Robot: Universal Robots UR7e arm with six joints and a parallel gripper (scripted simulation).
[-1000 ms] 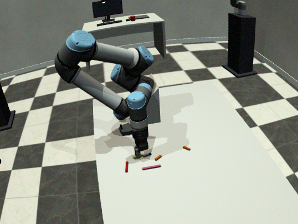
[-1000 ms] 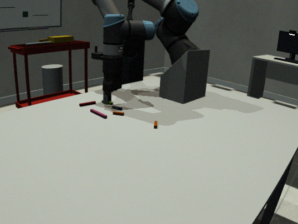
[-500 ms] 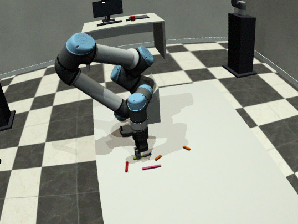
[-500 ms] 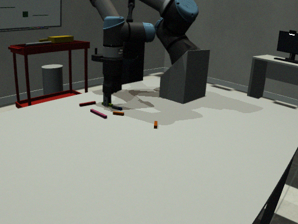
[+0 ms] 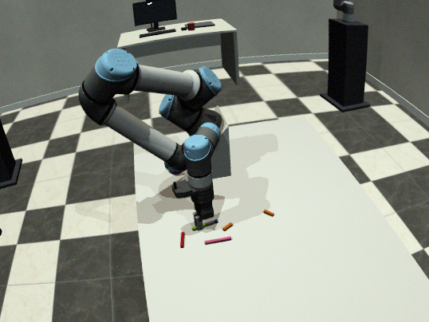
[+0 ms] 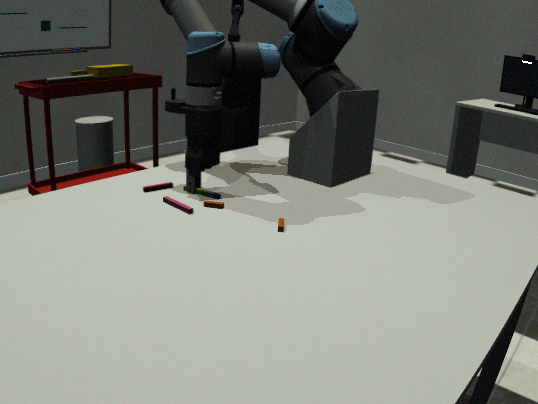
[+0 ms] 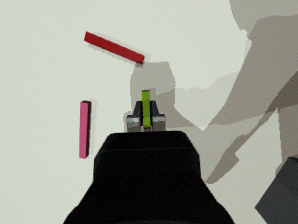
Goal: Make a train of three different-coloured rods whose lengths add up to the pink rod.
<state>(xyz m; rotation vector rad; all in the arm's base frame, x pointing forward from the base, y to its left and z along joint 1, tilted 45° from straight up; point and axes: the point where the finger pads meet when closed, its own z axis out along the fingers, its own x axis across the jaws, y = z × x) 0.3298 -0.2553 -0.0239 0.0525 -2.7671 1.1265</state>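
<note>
Now: the lime rod 1 cm below my hand. Also, from my hand: red rod: 7 cm to the right, 4 cm ahead, 1 cm below; then grey rod: 4 cm to the left, 1 cm below; then blue rod: 6 cm to the left, 1 cm below, 1 cm behind.
</note>
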